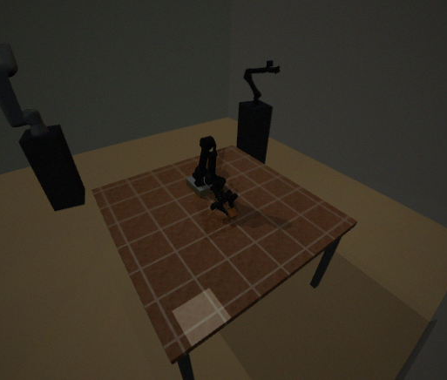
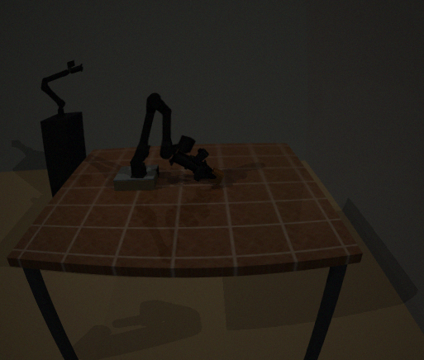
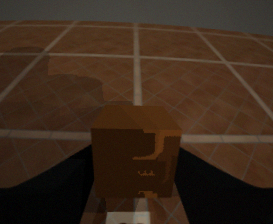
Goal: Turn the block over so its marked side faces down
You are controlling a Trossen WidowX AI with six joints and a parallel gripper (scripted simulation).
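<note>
My gripper tip is 1 cm above the block.
</note>
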